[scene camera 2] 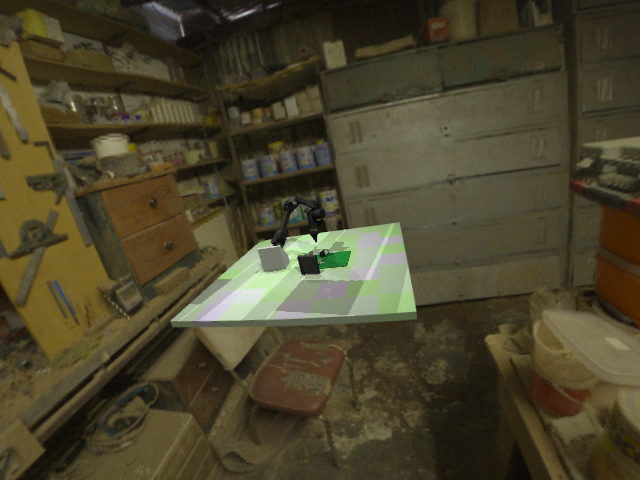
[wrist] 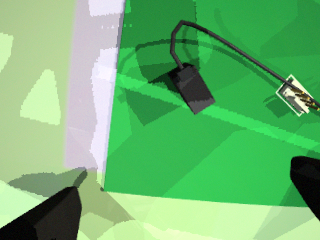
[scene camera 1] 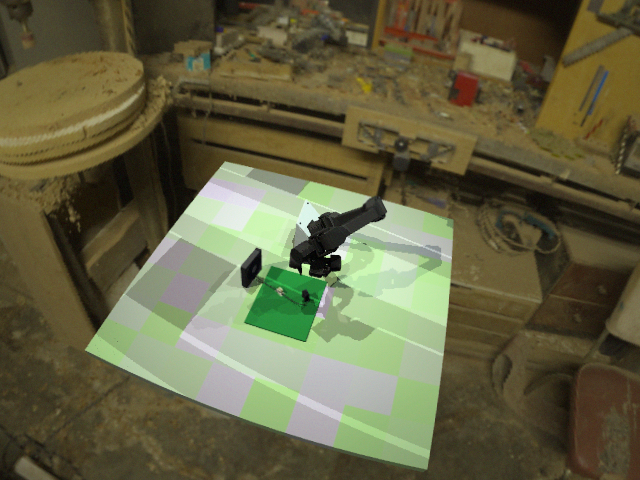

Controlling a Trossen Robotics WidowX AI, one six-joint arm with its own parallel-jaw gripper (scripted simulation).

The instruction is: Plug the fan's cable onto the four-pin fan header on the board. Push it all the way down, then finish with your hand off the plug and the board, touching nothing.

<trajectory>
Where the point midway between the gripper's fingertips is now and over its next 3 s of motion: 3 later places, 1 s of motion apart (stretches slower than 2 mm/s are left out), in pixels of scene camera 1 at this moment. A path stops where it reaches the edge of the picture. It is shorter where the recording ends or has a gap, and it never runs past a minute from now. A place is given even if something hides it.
My gripper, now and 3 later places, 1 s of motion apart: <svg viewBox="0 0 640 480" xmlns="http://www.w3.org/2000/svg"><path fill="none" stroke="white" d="M313 275L305 286L304 294L304 288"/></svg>
</trajectory>
